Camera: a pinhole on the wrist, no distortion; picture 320 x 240 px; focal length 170.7 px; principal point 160.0 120.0 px. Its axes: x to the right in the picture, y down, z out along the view. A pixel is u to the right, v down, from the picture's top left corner.
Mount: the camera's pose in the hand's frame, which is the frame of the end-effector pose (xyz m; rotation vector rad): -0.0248 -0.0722 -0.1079 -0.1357 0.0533 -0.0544
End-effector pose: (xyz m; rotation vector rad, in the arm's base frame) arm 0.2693 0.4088 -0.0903 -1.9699 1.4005 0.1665
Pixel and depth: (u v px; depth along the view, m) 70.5 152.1 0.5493
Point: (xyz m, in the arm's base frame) 0.1762 0.8669 -0.3386
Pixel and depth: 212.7 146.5 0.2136
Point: 0.3313 0.4265 -0.1809
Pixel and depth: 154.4 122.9 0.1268
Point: 0.3114 0.4450 -0.0683
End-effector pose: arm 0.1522 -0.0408 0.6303 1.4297 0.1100 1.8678
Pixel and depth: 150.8 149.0 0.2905
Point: 0.2938 -0.1290 0.6852
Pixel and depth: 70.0 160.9 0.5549
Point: 0.4703 -0.4767 0.6457
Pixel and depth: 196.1 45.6 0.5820
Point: 0.6970 0.0265 0.7813
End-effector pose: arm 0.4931 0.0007 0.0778 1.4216 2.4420 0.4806
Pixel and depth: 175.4 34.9 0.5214
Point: 0.4432 -0.0226 -0.4340
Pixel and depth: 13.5 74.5 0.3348
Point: 0.6564 -0.2684 -0.1696
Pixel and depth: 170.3 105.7 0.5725
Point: 0.6217 0.0820 -0.3640
